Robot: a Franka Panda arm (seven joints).
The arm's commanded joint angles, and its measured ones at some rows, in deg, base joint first. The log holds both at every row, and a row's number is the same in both.
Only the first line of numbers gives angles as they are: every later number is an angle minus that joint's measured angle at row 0.
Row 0, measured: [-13.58 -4.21 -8.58 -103.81 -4.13 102.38 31.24]
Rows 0 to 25, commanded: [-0.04 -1.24 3.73 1.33 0.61 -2.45 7.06]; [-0.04 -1.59 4.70 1.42 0.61 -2.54 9.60]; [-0.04 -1.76 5.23 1.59 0.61 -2.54 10.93]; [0.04 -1.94 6.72 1.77 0.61 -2.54 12.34]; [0.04 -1.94 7.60 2.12 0.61 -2.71 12.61]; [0.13 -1.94 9.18 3.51 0.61 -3.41 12.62]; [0.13 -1.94 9.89 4.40 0.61 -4.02 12.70]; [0.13 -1.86 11.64 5.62 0.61 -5.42 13.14]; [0.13 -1.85 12.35 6.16 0.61 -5.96 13.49]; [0.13 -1.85 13.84 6.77 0.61 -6.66 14.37]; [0.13 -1.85 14.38 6.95 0.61 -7.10 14.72]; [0.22 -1.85 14.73 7.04 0.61 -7.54 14.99]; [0.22 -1.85 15.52 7.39 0.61 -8.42 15.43]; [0.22 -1.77 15.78 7.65 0.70 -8.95 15.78]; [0.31 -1.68 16.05 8.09 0.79 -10.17 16.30]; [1.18 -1.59 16.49 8.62 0.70 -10.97 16.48]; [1.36 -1.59 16.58 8.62 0.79 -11.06 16.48]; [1.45 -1.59 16.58 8.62 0.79 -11.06 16.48]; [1.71 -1.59 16.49 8.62 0.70 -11.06 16.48]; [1.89 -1.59 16.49 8.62 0.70 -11.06 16.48]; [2.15 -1.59 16.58 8.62 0.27 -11.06 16.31]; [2.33 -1.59 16.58 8.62 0.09 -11.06 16.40]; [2.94 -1.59 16.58 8.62 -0.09 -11.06 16.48]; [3.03 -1.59 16.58 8.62 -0.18 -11.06 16.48]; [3.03 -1.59 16.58 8.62 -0.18 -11.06 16.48]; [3.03 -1.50 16.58 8.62 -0.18 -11.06 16.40]
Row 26, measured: [2.59 -2.16 16.24 7.13 0.16 -9.36 15.74]
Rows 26 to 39, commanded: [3.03 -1.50 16.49 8.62 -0.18 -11.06 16.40]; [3.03 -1.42 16.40 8.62 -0.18 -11.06 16.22]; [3.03 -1.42 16.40 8.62 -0.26 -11.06 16.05]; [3.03 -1.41 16.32 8.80 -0.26 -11.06 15.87]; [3.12 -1.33 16.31 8.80 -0.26 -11.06 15.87]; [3.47 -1.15 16.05 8.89 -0.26 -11.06 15.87]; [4.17 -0.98 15.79 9.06 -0.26 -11.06 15.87]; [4.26 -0.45 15.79 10.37 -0.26 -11.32 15.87]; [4.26 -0.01 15.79 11.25 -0.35 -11.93 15.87]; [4.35 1.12 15.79 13.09 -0.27 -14.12 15.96]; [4.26 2.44 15.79 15.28 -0.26 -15.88 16.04]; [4.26 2.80 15.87 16.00 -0.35 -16.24 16.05]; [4.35 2.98 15.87 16.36 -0.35 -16.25 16.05]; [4.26 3.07 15.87 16.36 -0.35 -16.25 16.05]
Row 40, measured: [3.69 -0.13 16.14 11.17 0.15 -12.92 15.73]
